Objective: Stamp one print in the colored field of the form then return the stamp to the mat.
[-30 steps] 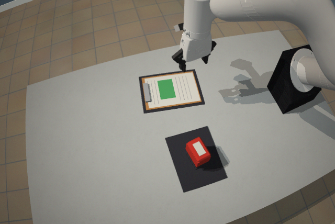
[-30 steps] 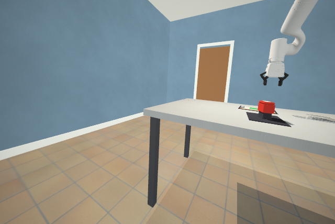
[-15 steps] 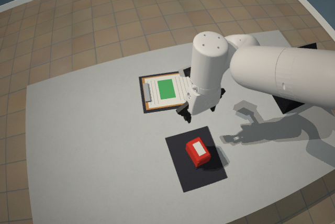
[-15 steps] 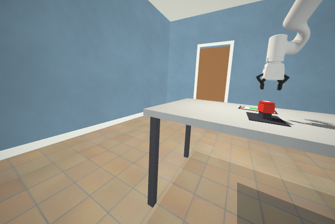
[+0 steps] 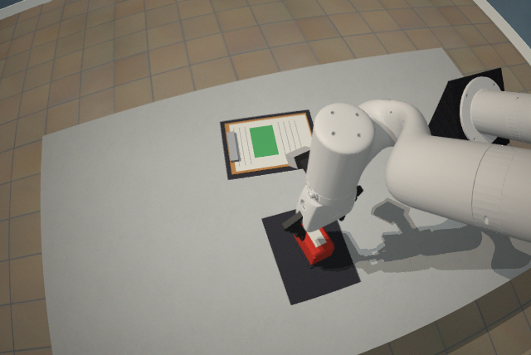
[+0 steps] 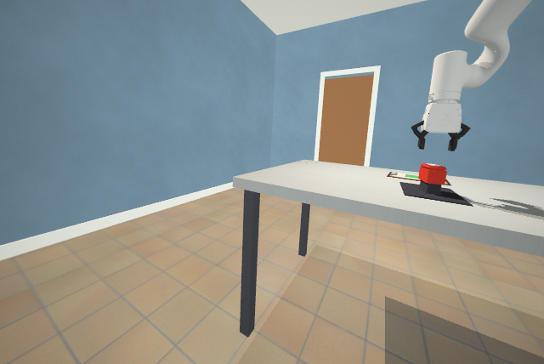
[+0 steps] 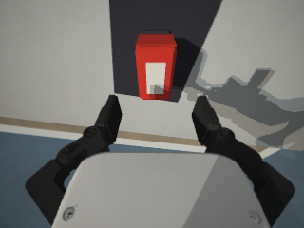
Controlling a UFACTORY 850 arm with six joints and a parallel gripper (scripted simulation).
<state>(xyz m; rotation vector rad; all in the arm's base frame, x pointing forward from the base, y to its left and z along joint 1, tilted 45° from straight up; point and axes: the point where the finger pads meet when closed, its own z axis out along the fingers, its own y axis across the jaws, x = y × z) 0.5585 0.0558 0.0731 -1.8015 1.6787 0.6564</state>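
Now: hand 120 mm above the red stamp. The rest, counted from my hand: dark stamp base: 150 mm below; then mat: 170 mm below; then form: 320 mm to the right, 160 mm below, 20 mm behind.
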